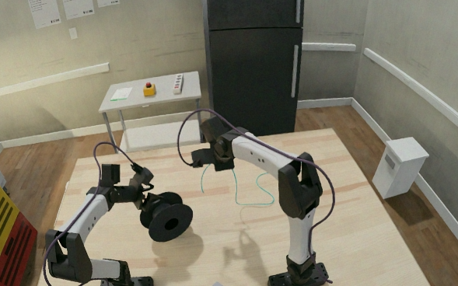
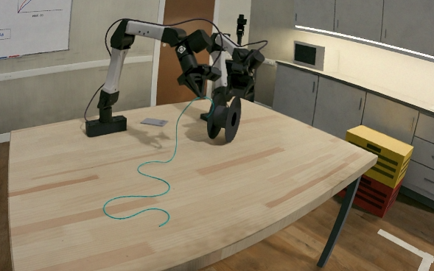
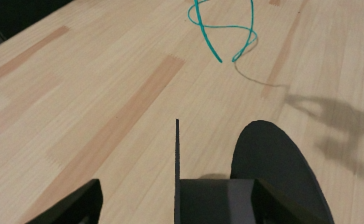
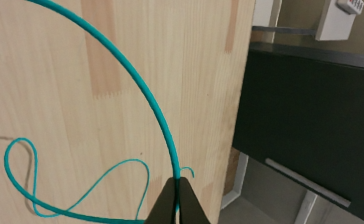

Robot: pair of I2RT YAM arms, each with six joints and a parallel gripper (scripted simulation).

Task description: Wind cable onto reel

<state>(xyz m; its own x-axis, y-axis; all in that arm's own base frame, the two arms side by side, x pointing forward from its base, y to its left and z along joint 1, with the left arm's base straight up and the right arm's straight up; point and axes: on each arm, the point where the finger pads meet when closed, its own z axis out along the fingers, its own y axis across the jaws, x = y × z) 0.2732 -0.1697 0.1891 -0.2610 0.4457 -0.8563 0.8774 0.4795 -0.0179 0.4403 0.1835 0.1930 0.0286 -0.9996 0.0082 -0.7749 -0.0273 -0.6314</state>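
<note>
The black reel lies 3 cm behind my left hand, 2 cm to the right of it and 10 cm below it. Round my left hand: flat grey plate (33 cm behind, 21 cm to the right, 20 cm below).
</note>
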